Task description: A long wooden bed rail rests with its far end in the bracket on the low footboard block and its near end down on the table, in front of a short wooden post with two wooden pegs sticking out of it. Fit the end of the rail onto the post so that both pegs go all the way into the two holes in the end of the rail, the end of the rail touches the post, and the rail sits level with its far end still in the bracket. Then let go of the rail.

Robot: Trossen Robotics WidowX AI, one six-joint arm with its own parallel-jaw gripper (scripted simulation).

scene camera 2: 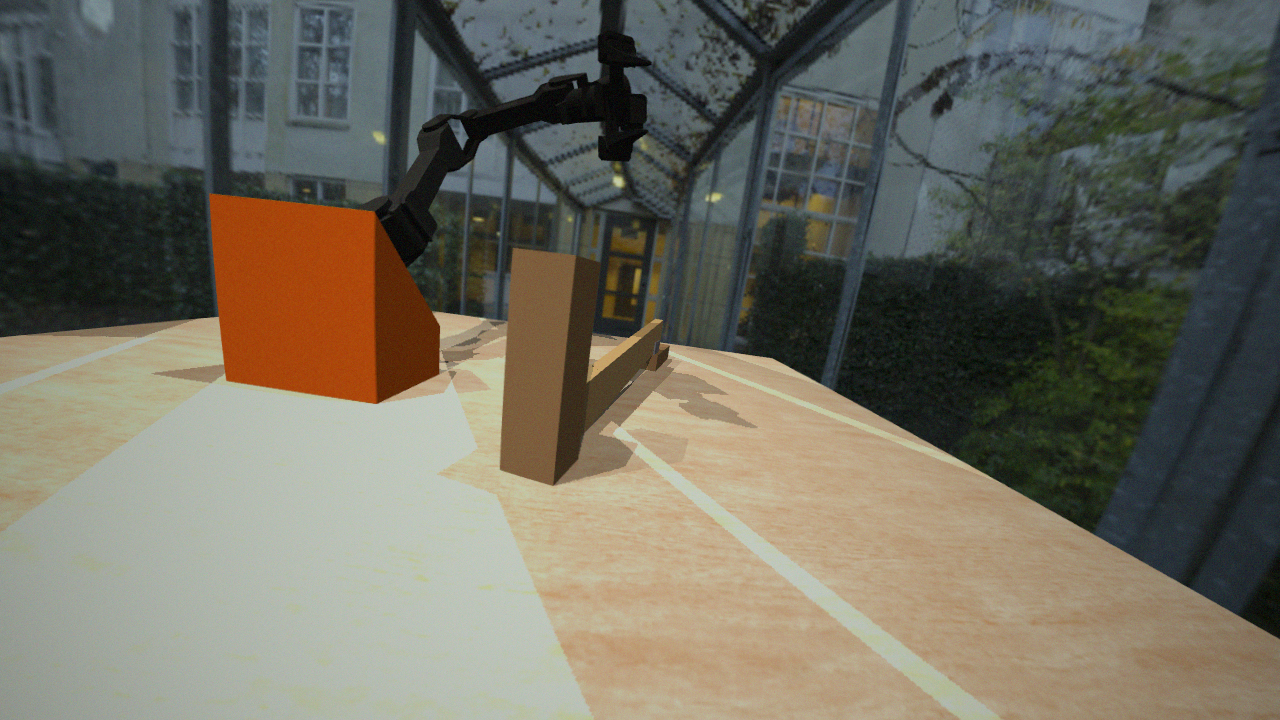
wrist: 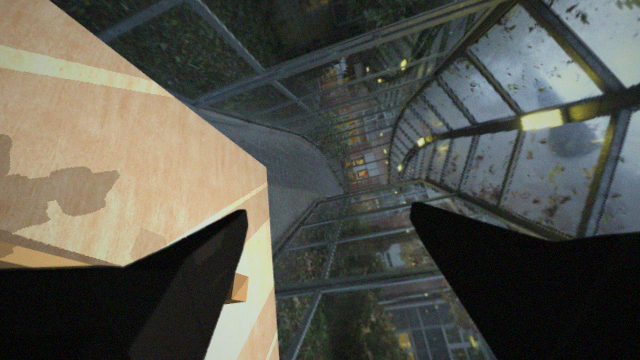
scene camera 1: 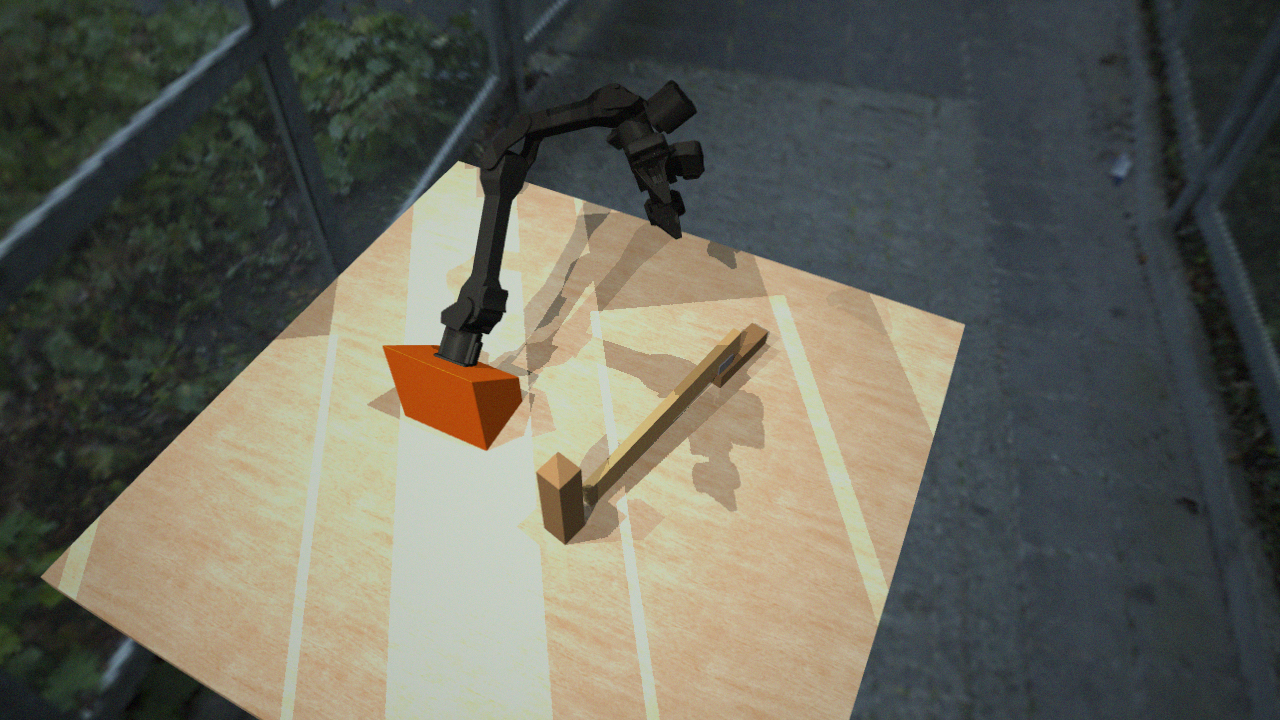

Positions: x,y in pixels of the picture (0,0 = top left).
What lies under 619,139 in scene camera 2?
My gripper.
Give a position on a short wooden post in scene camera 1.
At 559,481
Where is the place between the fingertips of my gripper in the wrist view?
At 331,213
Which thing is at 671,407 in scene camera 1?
A long wooden rail.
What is my gripper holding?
Nothing.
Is my gripper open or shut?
Open.
